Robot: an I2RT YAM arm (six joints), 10 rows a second.
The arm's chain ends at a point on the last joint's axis. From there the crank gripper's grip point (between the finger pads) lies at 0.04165 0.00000 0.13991 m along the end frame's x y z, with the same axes.
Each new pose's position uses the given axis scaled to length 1; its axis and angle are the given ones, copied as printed.
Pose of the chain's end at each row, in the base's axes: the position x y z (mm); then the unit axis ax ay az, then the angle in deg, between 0 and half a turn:
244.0 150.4 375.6 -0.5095 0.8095 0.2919 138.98
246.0 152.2 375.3 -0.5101 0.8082 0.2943 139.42
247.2 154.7 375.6 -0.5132 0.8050 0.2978 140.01
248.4 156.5 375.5 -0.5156 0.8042 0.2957 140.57
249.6 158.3 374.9 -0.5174 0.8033 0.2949 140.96
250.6 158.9 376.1 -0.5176 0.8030 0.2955 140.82
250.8 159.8 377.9 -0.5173 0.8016 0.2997 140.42
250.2 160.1 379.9 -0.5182 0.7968 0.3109 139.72
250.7 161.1 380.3 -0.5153 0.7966 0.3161 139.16
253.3 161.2 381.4 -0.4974 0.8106 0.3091 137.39
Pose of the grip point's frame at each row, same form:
269.4 233.0 258.0 -0.5095 0.8095 0.2919 138.98
270.0 234.9 257.5 -0.5101 0.8082 0.2943 139.42
269.3 237.7 257.5 -0.5132 0.8050 0.2978 140.01
269.5 238.5 256.6 -0.5156 0.8042 0.2957 140.57
269.9 239.8 255.5 -0.5174 0.8033 0.2949 140.96
271.1 240.6 256.9 -0.5176 0.8030 0.2955 140.82
271.5 242.8 259.6 -0.5173 0.8016 0.2997 140.42
270.5 246.1 263.7 -0.5182 0.7968 0.3109 139.72
271.5 248.7 265.4 -0.5153 0.7966 0.3161 139.16
280.0 248.7 267.7 -0.4974 0.8106 0.3091 137.39

